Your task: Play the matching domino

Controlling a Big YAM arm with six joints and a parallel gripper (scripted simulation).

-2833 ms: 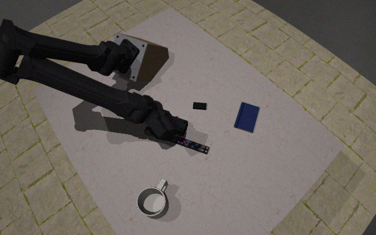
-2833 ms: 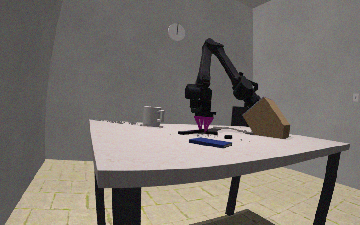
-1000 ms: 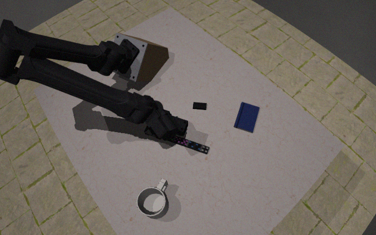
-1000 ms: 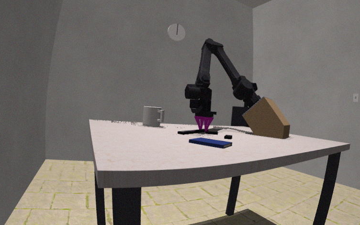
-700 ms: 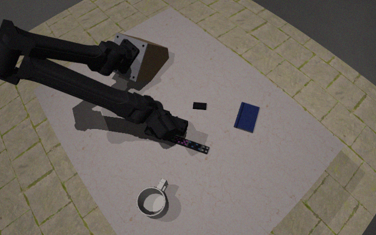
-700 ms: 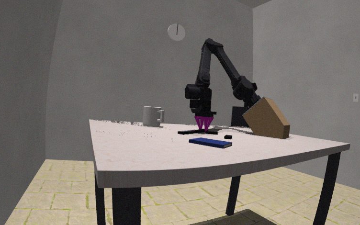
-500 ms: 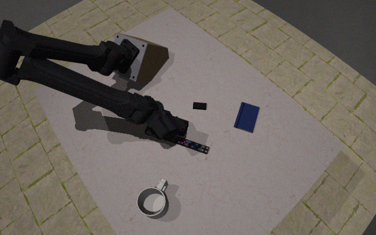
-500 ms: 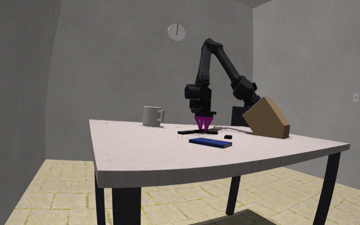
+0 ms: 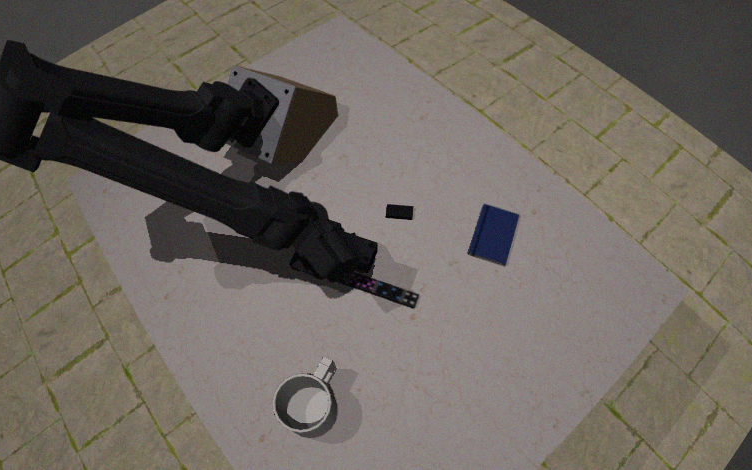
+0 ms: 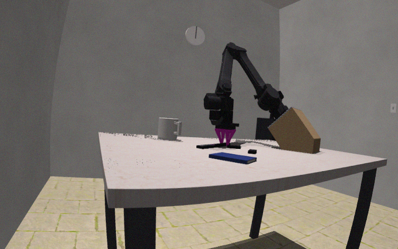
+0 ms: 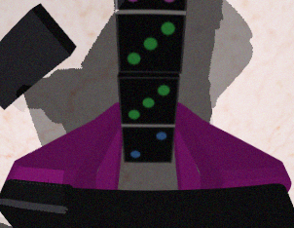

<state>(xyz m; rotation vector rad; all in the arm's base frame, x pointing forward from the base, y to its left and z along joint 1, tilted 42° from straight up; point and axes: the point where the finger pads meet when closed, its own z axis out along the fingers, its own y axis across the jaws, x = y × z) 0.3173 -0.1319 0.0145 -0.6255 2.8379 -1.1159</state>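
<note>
Right now my hand is right at the domino. Also, from my hand: blue book (200 mm ahead, 280 mm to the left); mug (180 mm ahead, 200 mm to the right, 30 mm above).
</note>
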